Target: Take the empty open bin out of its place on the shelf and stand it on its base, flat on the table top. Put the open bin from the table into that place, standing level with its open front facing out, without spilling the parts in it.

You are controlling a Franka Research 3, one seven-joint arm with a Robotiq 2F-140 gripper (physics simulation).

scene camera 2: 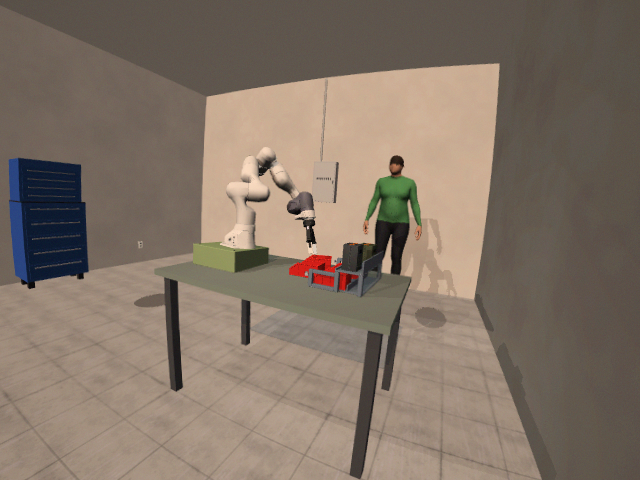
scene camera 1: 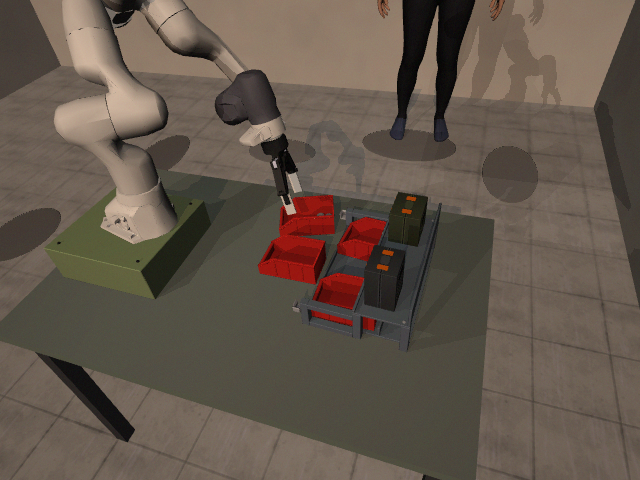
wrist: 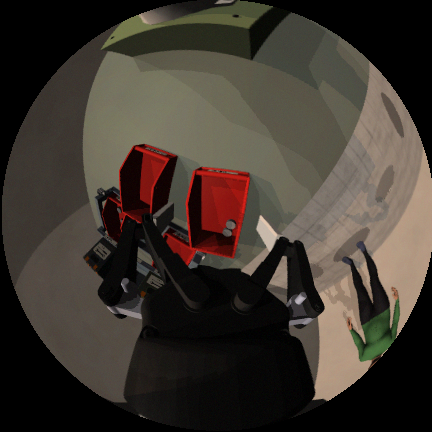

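The empty red bin (scene camera 1: pixel 294 255) (scene camera 2: pixel 305 268) (wrist: pixel 150 175) stands upright on the table, in front of the grey shelf (scene camera 1: pixel 357 326) (scene camera 2: pixel 336 281). The shelf's middle place, between two red bins, holds no bin. The red bin with two round grey parts (scene camera 1: pixel 315 225) (scene camera 2: pixel 321 259) (wrist: pixel 212 200) stands on the table beside the empty bin, on the side toward the person. My gripper (scene camera 1: pixel 293 197) (scene camera 2: pixel 312 249) (wrist: pixel 216 215) is open and empty above this bin. In the wrist view its fingertips lie to either side of the bin. Their exact height above the rim is unclear.
Two red bins (scene camera 1: pixel 361 235) (scene camera 1: pixel 338 293) sit in the shelf's outer places. A dark green case (scene camera 1: pixel 408 219) and a black case (scene camera 1: pixel 384 279) stand on the shelf behind them. The arm's green base block (scene camera 1: pixel 103 273) is at the left. A person (scene camera 2: pixel 397 201) stands beyond the table.
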